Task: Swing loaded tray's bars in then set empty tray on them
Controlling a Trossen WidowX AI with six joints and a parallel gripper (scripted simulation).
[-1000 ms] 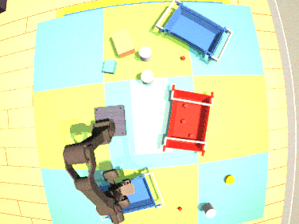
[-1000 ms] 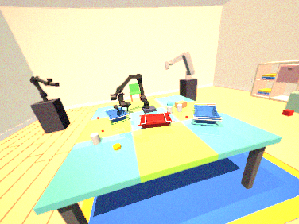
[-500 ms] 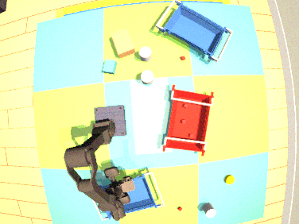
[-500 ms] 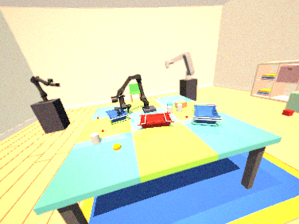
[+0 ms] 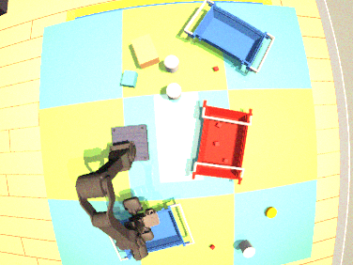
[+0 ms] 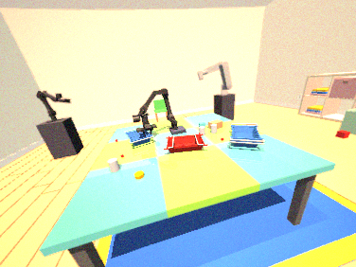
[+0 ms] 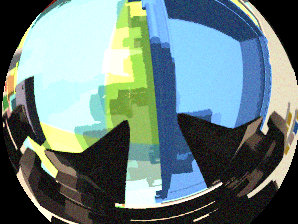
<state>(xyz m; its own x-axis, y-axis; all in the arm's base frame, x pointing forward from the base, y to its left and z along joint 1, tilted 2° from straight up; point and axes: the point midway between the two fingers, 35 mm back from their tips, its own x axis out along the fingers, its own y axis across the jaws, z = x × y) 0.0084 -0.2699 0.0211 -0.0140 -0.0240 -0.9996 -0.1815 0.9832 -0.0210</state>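
Right now the blue tray is 20 mm ahead of my gripper tip, 80 mm to the right of it and 30 mm above it. Also, from my gripper tip: teal block 40 mm ahead, 550 mm to the left, 10 mm above; then tan block 110 mm ahead, 660 mm to the left, 20 mm above; then yellow disc 560 mm ahead, 100 mm to the right.
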